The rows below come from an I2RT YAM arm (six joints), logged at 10 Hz.
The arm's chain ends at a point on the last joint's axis. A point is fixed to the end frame.
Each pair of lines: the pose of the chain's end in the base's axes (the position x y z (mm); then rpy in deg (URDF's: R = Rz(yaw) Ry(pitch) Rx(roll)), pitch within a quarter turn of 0, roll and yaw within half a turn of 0), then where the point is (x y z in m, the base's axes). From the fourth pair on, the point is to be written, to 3 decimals.
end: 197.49 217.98 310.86 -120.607 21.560 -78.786
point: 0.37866 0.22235 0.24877
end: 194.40 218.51 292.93 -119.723 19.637 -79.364
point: 0.37684 0.21824 0.23451
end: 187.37 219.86 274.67 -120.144 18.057 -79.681
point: 0.36970 0.21735 0.21596
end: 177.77 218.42 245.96 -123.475 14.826 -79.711
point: 0.357 0.215 0.179
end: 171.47 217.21 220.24 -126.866 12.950 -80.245
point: 0.347 0.211 0.145
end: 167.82 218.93 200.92 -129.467 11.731 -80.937
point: 0.341 0.210 0.119
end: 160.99 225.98 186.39 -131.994 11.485 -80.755
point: 0.330 0.219 0.097
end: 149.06 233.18 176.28 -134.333 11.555 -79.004
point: 0.315 0.232 0.080
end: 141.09 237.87 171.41 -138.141 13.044 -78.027
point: 0.300 0.243 0.064
